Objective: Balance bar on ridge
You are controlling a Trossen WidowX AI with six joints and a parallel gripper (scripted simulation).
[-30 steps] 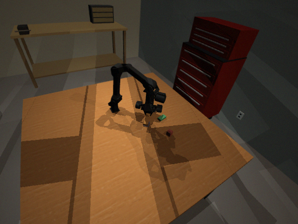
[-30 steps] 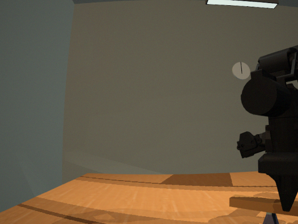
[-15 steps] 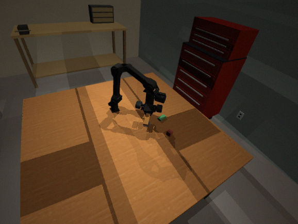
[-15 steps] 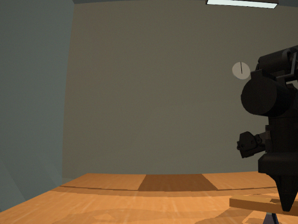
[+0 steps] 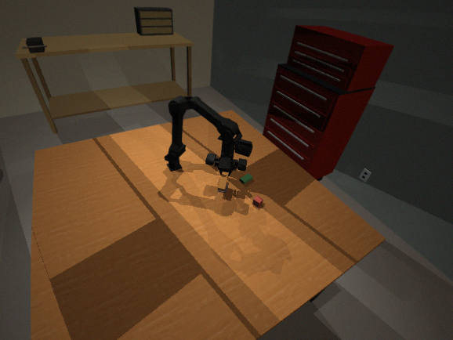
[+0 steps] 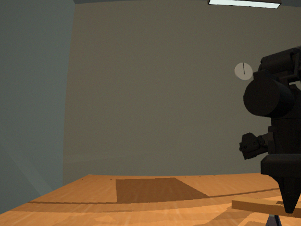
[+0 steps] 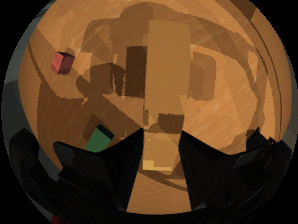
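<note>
Right now the bar is 20 mm ahead of my gripper tip and 20 mm to the right of it. Round my gripper tip: red block (180 mm ahead, 80 mm to the left, 50 mm below); green block (20 mm ahead, 120 mm to the left, 60 mm below).
</note>
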